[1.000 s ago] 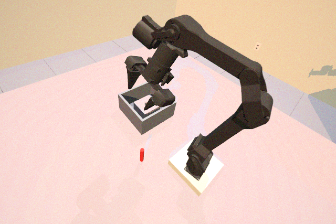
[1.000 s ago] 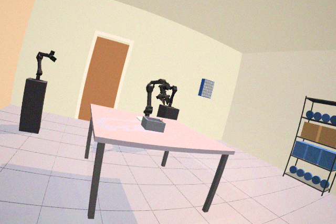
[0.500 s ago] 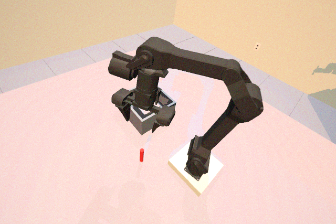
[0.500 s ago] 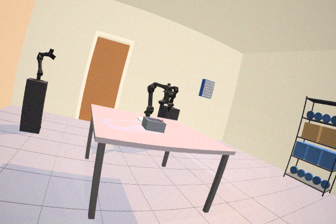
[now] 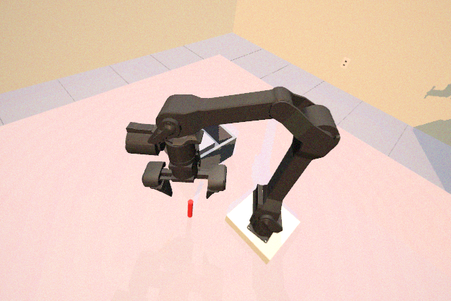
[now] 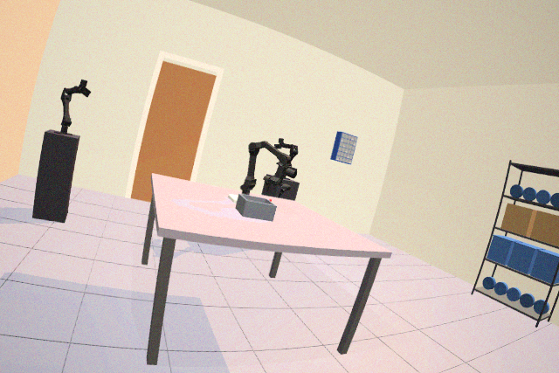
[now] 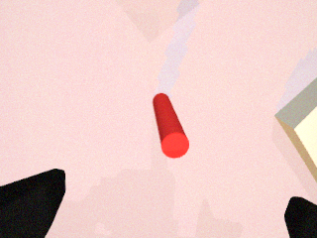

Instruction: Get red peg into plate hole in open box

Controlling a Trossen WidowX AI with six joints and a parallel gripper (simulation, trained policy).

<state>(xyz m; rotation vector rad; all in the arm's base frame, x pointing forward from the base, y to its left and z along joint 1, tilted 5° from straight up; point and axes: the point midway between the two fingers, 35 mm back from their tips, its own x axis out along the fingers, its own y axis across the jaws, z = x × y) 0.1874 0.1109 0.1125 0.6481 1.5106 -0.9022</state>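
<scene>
My gripper tip is 80 mm above the red peg. From my gripper tip the other things lie so: grey box 200 mm to the right, 150 mm ahead, 90 mm below; then pale plate 200 mm to the right, 150 mm ahead, 70 mm below.
</scene>
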